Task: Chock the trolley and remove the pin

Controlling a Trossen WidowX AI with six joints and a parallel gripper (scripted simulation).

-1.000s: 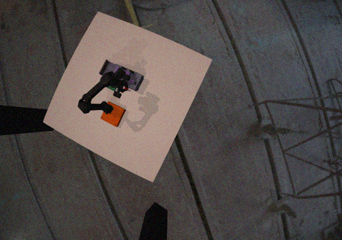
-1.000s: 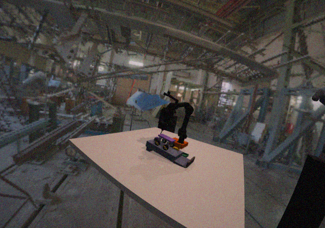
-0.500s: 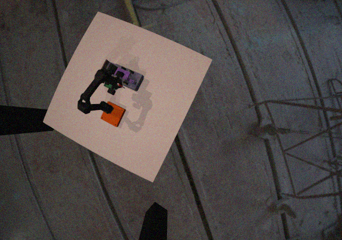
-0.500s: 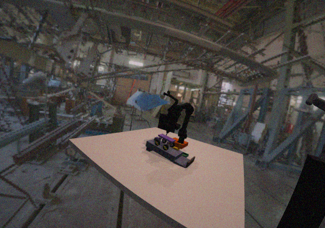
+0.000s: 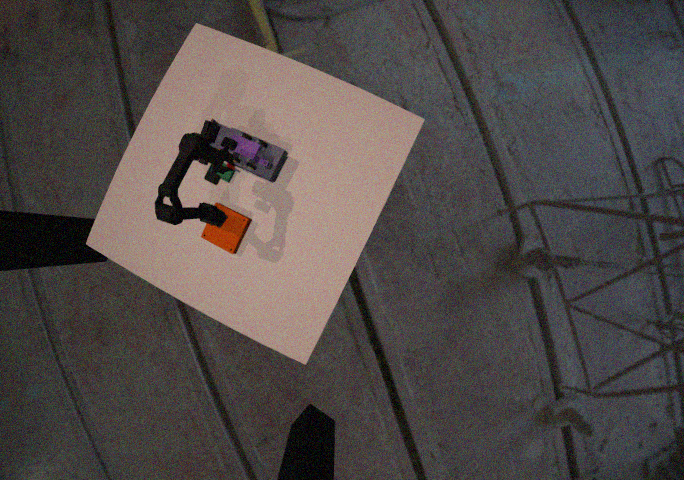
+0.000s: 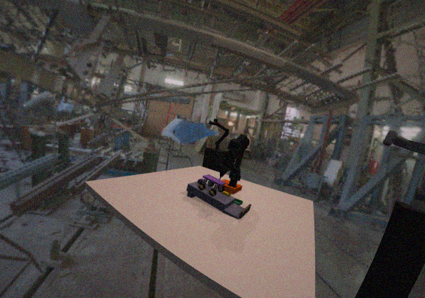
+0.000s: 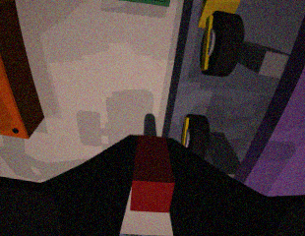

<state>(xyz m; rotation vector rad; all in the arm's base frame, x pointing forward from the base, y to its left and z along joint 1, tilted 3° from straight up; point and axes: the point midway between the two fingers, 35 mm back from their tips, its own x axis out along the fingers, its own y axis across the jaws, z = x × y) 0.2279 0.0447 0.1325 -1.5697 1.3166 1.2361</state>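
The green tray is 5 cm behind my gripper tip, 11 cm to the left of it and 16 cm below it. The rest, counted from my gripper tip: red-headed stop pin right at my gripper tip; then trolley 10 cm ahead, 2 cm to the left, 5 cm below; then yellow chock 3 cm ahead, 9 cm to the left, 7 cm below.
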